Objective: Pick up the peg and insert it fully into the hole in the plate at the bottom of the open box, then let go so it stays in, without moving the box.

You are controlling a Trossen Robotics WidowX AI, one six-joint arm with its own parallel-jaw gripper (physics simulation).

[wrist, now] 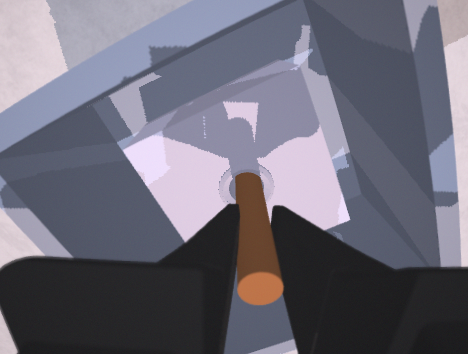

Labels:
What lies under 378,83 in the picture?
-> A blue-grey box.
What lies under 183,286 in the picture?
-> The gripper.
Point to a brown round peg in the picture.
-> At 259,282

